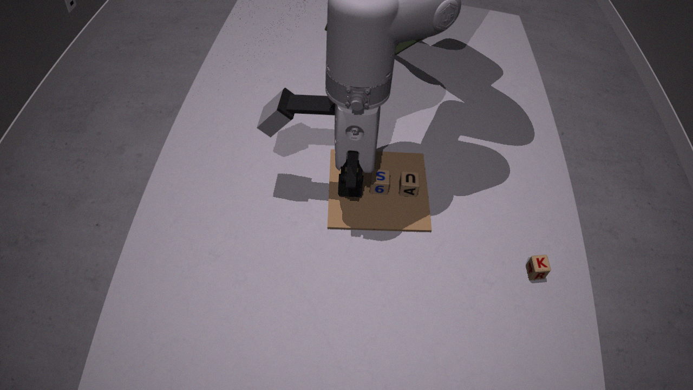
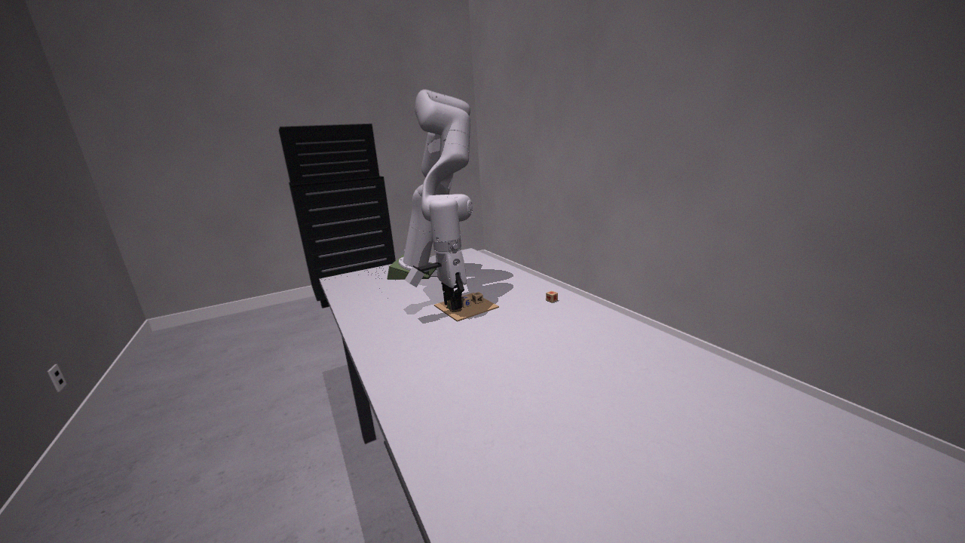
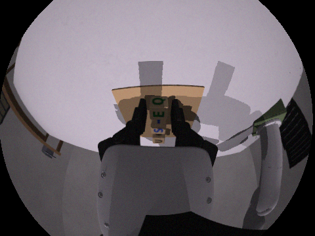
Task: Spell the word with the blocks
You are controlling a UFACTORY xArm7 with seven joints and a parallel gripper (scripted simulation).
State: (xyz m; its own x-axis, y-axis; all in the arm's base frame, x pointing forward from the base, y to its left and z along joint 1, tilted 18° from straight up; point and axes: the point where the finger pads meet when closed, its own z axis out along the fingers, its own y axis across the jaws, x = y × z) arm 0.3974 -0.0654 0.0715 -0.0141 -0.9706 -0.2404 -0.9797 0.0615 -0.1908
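The E block lies 10 mm below my hand. Also, from my hand: U block 80 mm to the left, 10 mm below; tan mat 40 mm to the left, 30 mm below; S block 40 mm to the left, 10 mm below.
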